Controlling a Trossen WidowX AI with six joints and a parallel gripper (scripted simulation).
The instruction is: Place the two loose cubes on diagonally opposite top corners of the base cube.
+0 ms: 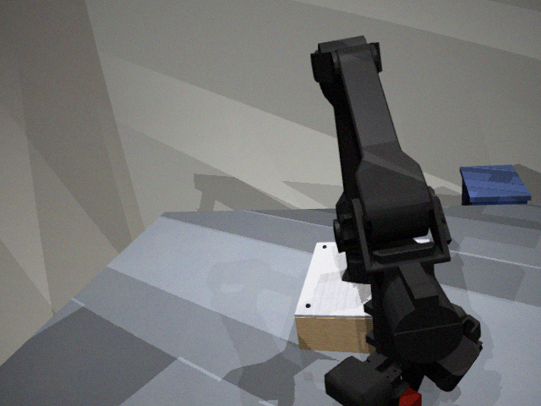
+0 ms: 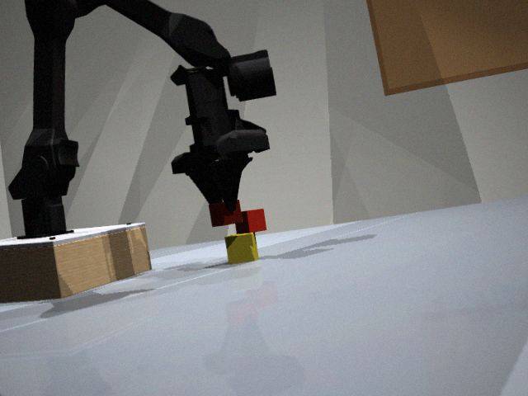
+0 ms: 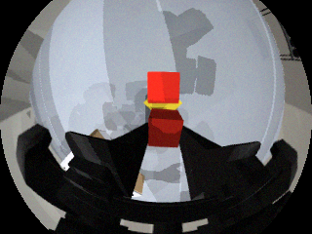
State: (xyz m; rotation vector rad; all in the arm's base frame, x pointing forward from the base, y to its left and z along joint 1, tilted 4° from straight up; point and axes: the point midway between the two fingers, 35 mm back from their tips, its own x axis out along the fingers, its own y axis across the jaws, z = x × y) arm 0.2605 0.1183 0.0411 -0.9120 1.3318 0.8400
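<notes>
Right now the yellow cube is 60 mm below my gripper tip, 20 mm to the left of it and 10 mm ahead of it.
</notes>
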